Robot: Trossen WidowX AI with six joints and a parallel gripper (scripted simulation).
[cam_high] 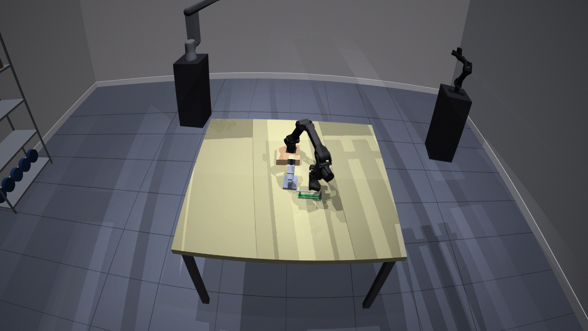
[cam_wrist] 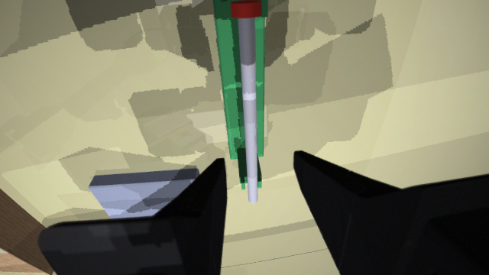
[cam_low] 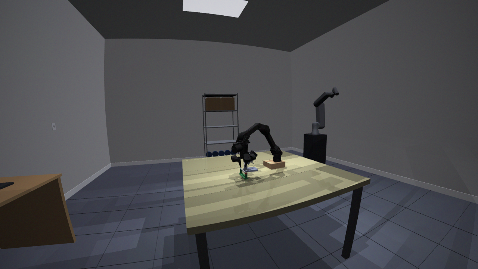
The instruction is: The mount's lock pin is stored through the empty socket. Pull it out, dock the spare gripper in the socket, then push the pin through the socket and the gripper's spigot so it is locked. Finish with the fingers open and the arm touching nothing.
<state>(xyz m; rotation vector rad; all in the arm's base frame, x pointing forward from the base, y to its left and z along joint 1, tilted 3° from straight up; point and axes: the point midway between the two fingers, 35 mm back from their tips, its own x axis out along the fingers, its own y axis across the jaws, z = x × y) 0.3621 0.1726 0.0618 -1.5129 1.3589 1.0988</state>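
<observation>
My gripper tip is now 1 cm to the right of the green rack and 5 cm above it. From my gripper tip the other things lie so: mount: 8 cm behind, 12 cm to the right, 2 cm below; spare gripper: 10 cm behind, 13 cm to the right, 4 cm above.
</observation>
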